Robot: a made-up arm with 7 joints.
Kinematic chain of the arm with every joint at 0, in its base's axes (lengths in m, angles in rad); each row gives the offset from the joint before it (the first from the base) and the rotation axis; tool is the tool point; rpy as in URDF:
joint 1: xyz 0 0 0.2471 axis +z
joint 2: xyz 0 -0.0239 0.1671 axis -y
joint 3: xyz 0 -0.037 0.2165 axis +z
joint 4: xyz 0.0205 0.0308 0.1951 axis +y
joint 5: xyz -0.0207 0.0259 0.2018 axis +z
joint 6: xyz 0 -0.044 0.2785 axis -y
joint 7: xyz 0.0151 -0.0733 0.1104 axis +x
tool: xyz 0 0 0 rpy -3.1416 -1.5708 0
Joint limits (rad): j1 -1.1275..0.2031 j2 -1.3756..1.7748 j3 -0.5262..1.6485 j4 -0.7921..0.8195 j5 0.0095..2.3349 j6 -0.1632..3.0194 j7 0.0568..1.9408
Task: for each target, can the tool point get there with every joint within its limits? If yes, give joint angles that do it. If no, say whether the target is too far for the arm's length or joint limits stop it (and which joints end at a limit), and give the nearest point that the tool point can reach.
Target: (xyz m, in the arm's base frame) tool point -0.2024 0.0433 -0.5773
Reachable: no: joint limits stop it (at a limit: joint 2, joint 4, joint 5) | nearest point -0.5661 0.1211 -0.1504 | short by 0.566 m
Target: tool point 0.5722 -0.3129 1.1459
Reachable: yes | joints -0.0080 -0.7390 1.0862 -0.5474 0.8487 0.5569 0.8570
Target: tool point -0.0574 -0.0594 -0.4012
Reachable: no: joint limits stop it (at a limit: joint 1, joint 2, joint 4, joint 5) | nearest point -0.5319 -0.1640 -0.1223 | short by 0.560 m
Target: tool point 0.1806 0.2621 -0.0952
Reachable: no: joint limits stop it (at a limit: joint 1, joint 2, joint 3, joint 4, joint 5) | nearest point -0.1638 0.5293 -0.0706 | short by 0.437 m
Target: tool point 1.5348 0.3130 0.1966
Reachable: no: too far | nearest point 0.9856 0.1723 0.3306 | short by 0.583 m
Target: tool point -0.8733 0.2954 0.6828
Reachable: yes | joints -0.3547 1.3726 0.1577 -0.1149 2.0317 1.2074 0.3564
